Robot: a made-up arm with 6 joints. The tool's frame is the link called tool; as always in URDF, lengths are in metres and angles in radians. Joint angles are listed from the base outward. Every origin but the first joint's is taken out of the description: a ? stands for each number. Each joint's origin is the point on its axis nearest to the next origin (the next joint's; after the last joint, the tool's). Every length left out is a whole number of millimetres.
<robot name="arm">
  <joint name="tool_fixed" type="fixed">
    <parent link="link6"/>
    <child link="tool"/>
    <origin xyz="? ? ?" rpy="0 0 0"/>
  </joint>
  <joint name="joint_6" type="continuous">
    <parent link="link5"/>
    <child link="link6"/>
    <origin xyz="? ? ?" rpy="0 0 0"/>
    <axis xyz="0 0 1"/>
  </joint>
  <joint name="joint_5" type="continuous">
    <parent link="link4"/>
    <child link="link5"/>
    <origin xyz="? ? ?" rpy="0 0 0"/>
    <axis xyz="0 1 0"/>
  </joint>
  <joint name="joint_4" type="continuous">
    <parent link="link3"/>
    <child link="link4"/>
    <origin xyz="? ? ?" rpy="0 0 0"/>
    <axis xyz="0 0 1"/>
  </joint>
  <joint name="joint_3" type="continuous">
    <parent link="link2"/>
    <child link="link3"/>
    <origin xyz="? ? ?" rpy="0 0 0"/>
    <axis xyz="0 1 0"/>
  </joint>
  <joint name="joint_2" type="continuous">
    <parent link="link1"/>
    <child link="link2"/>
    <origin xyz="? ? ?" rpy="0 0 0"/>
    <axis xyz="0 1 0"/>
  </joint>
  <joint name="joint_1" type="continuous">
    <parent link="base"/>
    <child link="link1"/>
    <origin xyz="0 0 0.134" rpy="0 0 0"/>
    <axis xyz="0 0 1"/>
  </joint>
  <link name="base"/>
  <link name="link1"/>
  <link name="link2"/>
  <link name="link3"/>
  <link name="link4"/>
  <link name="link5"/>
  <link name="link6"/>
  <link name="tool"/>
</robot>
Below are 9 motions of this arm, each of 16 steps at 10 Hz.
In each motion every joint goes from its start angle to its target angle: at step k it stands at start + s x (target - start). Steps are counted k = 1, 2, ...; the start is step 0. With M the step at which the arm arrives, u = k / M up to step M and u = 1 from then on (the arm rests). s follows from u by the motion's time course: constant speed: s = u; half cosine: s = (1 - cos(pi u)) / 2; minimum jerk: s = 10 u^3 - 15 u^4 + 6 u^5.
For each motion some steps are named. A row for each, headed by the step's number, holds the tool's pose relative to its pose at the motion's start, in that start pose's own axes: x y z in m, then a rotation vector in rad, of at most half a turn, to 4 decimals.
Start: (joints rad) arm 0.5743 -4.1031 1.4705 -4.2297 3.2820 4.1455
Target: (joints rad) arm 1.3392 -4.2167 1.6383 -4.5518 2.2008 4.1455
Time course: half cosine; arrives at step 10
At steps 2, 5, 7, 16:
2: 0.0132 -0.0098 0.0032 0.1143 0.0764 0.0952
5: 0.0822 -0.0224 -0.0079 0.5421 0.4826 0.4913
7: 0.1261 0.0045 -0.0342 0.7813 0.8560 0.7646
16: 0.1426 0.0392 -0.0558 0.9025 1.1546 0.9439

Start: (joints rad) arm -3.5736 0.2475 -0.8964 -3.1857 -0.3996 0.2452
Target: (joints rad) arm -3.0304 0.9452 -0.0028 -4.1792 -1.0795 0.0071
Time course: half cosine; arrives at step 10
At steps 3, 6, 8, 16:
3: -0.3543 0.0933 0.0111 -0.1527 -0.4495 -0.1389
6: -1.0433 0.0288 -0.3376 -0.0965 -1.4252 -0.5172
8: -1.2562 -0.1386 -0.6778 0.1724 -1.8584 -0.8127
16: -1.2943 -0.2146 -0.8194 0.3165 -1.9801 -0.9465

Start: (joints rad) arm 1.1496 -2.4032 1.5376 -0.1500 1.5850 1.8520
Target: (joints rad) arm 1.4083 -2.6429 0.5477 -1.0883 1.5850 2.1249
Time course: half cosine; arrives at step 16
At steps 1, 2, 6, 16:
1: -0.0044 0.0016 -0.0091 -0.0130 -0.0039 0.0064
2: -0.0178 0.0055 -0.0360 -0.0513 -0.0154 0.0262
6: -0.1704 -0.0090 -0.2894 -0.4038 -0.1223 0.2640
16: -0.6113 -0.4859 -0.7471 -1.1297 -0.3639 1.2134

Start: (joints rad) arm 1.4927 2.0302 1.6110 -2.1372 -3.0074 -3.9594
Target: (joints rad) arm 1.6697 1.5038 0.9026 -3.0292 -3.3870 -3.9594
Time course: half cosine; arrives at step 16
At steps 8, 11, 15, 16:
8: -0.1008 0.3807 0.2210 0.5030 0.1381 0.4998
11: -0.1688 0.5229 0.4500 0.7690 0.0740 0.7767
15: -0.2181 0.5771 0.6609 0.9642 -0.0442 0.9595
16: -0.2201 0.5782 0.6709 0.9728 -0.0509 0.9668

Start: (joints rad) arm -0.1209 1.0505 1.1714 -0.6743 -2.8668 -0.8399
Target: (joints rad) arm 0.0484 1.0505 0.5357 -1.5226 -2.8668 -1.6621
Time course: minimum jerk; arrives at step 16
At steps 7, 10, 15, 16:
7: 0.1264 0.0878 0.0727 0.0453 -0.3088 -0.0088
10: 0.2208 0.1591 0.1655 0.1158 -0.5875 -0.0371
15: 0.2828 0.2080 0.2558 0.1924 -0.8095 -0.0701
16: 0.2832 0.2084 0.2566 0.1931 -0.8113 -0.0704

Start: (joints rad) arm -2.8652 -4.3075 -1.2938 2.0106 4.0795 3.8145
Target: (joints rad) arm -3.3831 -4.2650 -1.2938 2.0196 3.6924 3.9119
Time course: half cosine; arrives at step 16
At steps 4, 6, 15, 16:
4: -0.0369 -0.0087 0.0548 0.0928 0.0571 0.0612
6: -0.0762 -0.0236 0.1145 0.1940 0.1212 0.1314
15: -0.2204 -0.1410 0.3479 0.6002 0.4011 0.4504
16: -0.2221 -0.1433 0.3509 0.6057 0.4052 0.4552

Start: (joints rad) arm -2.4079 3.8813 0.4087 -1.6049 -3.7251 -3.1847
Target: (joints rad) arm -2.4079 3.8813 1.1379 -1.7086 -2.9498 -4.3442
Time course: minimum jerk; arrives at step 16
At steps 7, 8, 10, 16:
7: -0.0495 -0.1872 0.0121 -0.1901 -0.3459 -0.5217
8: -0.0695 -0.2413 0.0220 -0.2244 -0.4670 -0.6583
10: -0.1144 -0.3422 0.0497 -0.2556 -0.7187 -0.8888
16: -0.1794 -0.4569 0.0989 -0.2243 -1.0436 -1.0998

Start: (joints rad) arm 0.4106 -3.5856 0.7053 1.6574 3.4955 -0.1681
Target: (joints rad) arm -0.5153 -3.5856 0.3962 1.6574 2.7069 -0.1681
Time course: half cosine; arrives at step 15
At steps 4, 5, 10, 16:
4: -0.0171 0.0320 0.0015 0.1020 -0.0741 -0.1292
5: -0.0224 0.0501 0.0038 0.1484 -0.1154 -0.2004
10: 0.0047 0.1640 0.0352 0.3256 -0.3969 -0.6806
16: 0.0587 0.2111 0.0583 0.3407 -0.5532 -0.9496

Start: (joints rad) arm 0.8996 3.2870 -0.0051 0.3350 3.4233 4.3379
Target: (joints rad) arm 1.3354 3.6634 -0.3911 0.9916 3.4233 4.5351
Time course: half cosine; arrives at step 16
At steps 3, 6, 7, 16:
3: 0.0153 -0.0067 -0.0031 0.0021 0.0018 -0.0029
6: 0.0593 -0.0209 -0.0082 0.0085 0.0076 -0.0102
7: 0.0788 -0.0251 -0.0088 0.0115 0.0105 -0.0131
16: 0.2115 -0.0263 0.0100 0.0353 0.0346 -0.0298

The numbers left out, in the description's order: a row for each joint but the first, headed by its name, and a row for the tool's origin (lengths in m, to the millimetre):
tool: 0 0 0
joint_6: 0 0 0.13
joint_5: 0 0 0
joint_4: 0 0 0.799
joint_3: 0 0 0.468
joint_2: 0 0.029 0

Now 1 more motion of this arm.
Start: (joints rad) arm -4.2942 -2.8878 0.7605 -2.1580 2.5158 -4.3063
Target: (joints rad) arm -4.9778 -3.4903 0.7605 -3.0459 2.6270 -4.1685
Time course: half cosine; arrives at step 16
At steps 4, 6, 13, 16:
4: -0.1178 0.0238 0.0293 0.0262 0.0492 0.1495
6: -0.2348 0.0479 0.0837 0.0789 0.0989 0.3044
13: -0.4834 0.1295 0.4279 0.4485 0.1928 0.7384
16: -0.4898 0.1401 0.4839 0.5137 0.1896 0.7764

